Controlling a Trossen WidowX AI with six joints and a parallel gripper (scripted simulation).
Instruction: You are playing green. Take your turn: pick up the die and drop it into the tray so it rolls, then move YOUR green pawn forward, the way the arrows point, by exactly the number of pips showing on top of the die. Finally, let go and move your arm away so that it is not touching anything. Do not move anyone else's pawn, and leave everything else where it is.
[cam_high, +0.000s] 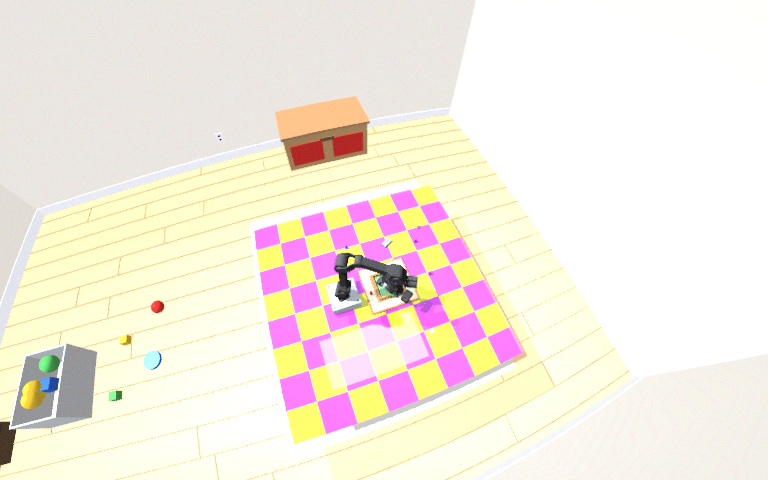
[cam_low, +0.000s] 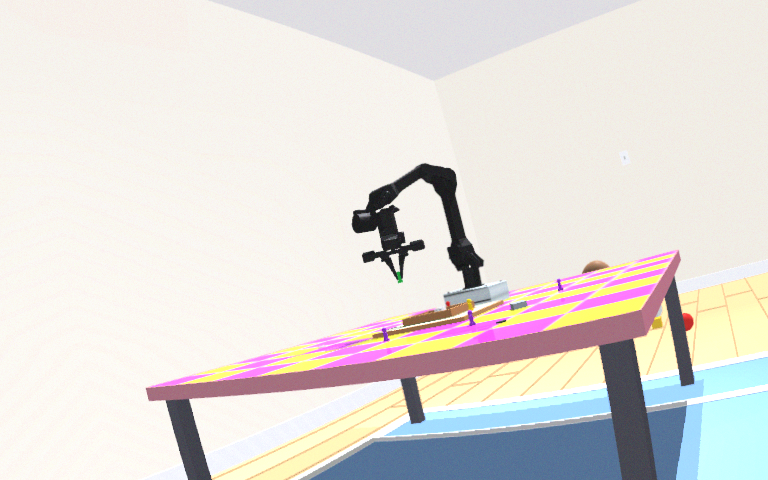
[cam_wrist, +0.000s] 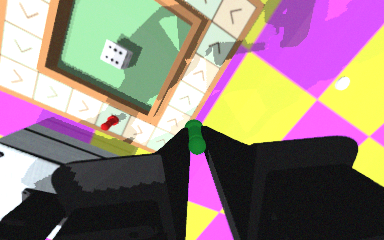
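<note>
Now: the white die 120 mm below my gripper tip, 110 mm to the left of it and 30 mm ahead of it. Round my gripper tip: red pawn: 120 mm below, 100 mm to the left, 70 mm behind; green pawn: 10 mm above; yellow pawn: 210 mm to the left, 120 mm below, 80 mm ahead.
</note>
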